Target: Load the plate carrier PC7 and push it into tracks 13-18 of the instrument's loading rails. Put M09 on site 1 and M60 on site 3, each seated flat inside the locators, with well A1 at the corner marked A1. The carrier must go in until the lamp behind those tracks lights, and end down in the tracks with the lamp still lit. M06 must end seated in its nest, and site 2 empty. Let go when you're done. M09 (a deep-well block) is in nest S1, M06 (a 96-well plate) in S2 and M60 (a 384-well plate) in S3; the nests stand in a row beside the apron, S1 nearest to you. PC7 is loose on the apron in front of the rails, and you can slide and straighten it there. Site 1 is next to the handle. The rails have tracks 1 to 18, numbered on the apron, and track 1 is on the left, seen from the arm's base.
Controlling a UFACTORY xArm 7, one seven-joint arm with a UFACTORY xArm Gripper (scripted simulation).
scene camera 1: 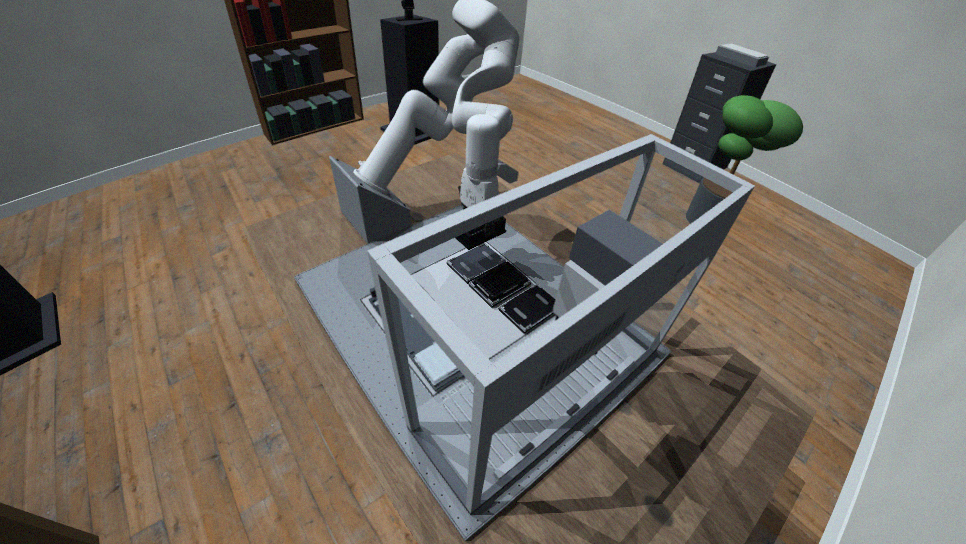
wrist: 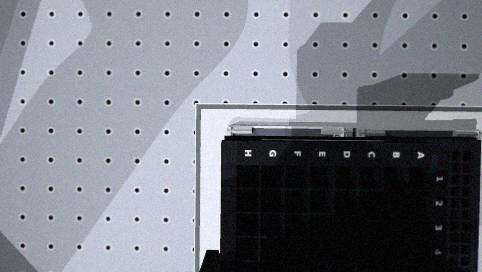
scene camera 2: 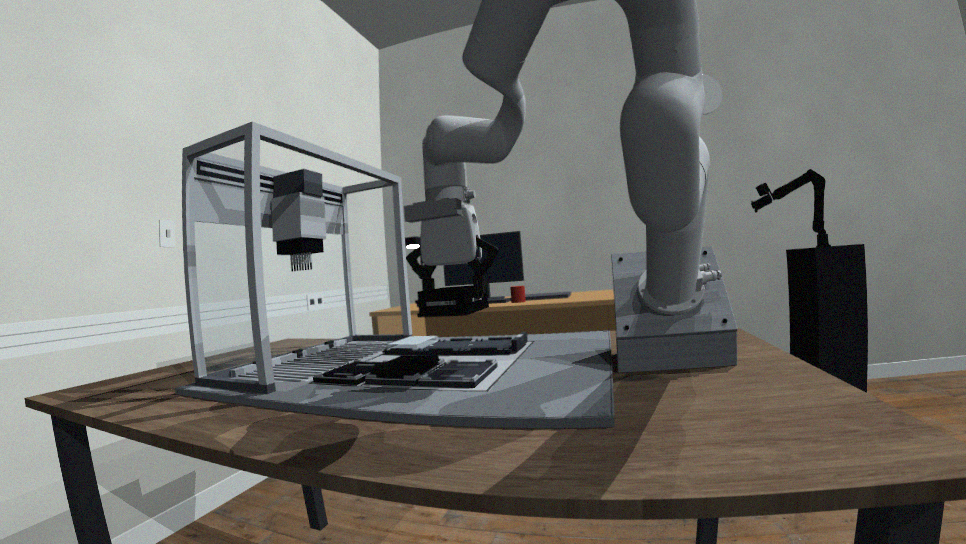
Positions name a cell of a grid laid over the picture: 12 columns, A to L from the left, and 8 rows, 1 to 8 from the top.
Labels:
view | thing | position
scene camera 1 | gripper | F4
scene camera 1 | plate M06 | G5
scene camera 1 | pipetting head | H5
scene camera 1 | nest S3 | G5
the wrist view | deep-well block M09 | K7
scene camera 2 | deep-well block M09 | F5
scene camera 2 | plate M06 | E6
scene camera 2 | carrier PC7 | G6
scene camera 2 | pipetting head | D4
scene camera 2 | nest S3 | E6

